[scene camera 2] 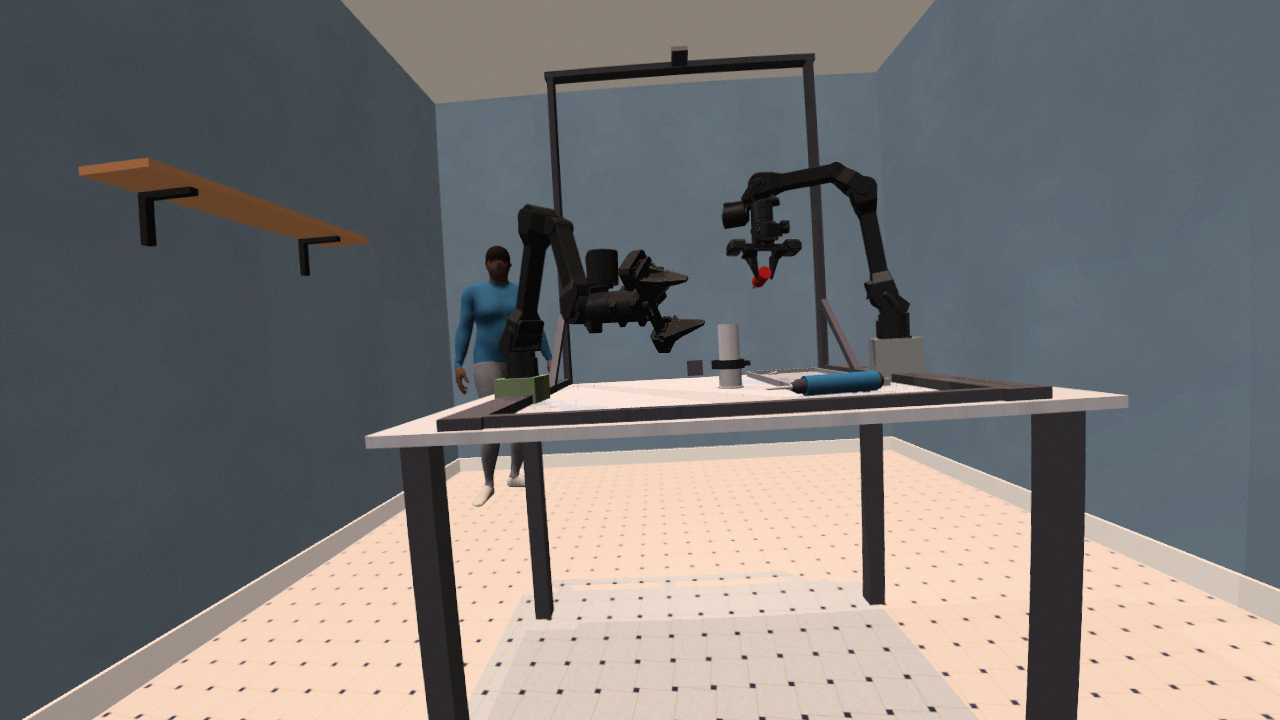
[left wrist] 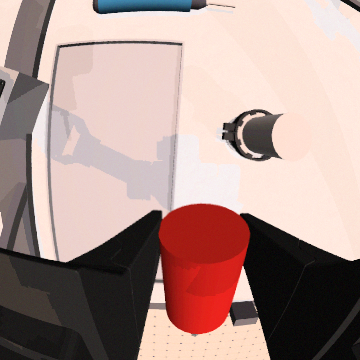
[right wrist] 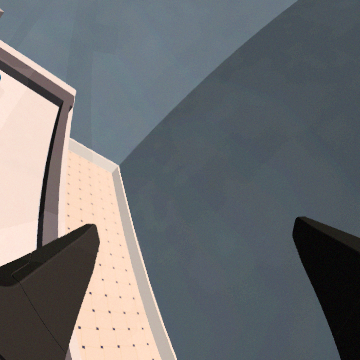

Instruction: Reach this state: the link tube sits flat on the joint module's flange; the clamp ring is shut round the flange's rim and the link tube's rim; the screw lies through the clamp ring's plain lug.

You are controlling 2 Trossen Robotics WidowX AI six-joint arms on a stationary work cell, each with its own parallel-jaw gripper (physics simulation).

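Places are measured from the left arm's base along level axes (x ahead, y left, z up), in metres.
Pixels of known places: left gripper, between the fingertips: (scene camera 2: 764, 279) (left wrist: 200, 221); right gripper, between the fingertips: (scene camera 2: 696, 301) (right wrist: 198, 232); left arm's base, origin of its link: (scene camera 2: 894, 338); right arm's base, origin of its link: (scene camera 2: 522, 377).
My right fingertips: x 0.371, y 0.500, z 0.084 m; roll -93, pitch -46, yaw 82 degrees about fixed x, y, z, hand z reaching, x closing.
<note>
For each thing: its top centre in the pictures, then the offset to it from my right fingertips. "spot": a spot on its surface instead.
- grey-white link tube, centre of its top: (left wrist: 292, 136) (scene camera 2: 727, 324) 0.017 m ahead, 0.402 m right, 0.026 m down
- grey joint module, centre of its top: (scene camera 2: 729, 362) 0.017 m ahead, 0.402 m right, 0.122 m down
- black clamp ring, a spot on its surface: (scene camera 2: 730, 363) spot: 0.009 m ahead, 0.366 m right, 0.123 m down
- screw's red cylindrical head, a spot on its surface: (left wrist: 200, 285) spot: 0.069 m back, 0.498 m right, 0.118 m up
- blue-handled driver, centre of its top: (scene camera 2: 823, 373) 0.196 m back, 0.246 m right, 0.143 m down
The grey-white link tube (scene camera 2: 728, 340) (left wrist: 260, 135) stands upright on the grey joint module (scene camera 2: 730, 378). The black clamp ring (scene camera 2: 730, 363) (left wrist: 228, 131) is around their joint, its lugs pointing left in the left wrist view; whether it is fully shut is too small to tell. My left gripper (scene camera 2: 760, 275) (left wrist: 200, 221) is shut on the screw's red cylindrical head (scene camera 2: 761, 275) (left wrist: 200, 285), high above the table and apart from the ring. A bit of grey tip shows beneath the head. My right gripper (scene camera 2: 695, 300) (right wrist: 198, 232) is open and empty, left of the tube in the scene view.
A blue-handled driver (scene camera 2: 841, 383) (left wrist: 145, 5) lies on the table (scene camera 2: 1087, 400), right of the joint module in the scene view. A thin-rimmed rectangular tray (left wrist: 120, 43) lies beside the module. A dark frame (scene camera 2: 680, 411) edges the table. A person (scene camera 2: 490, 313) stands behind the table.
</note>
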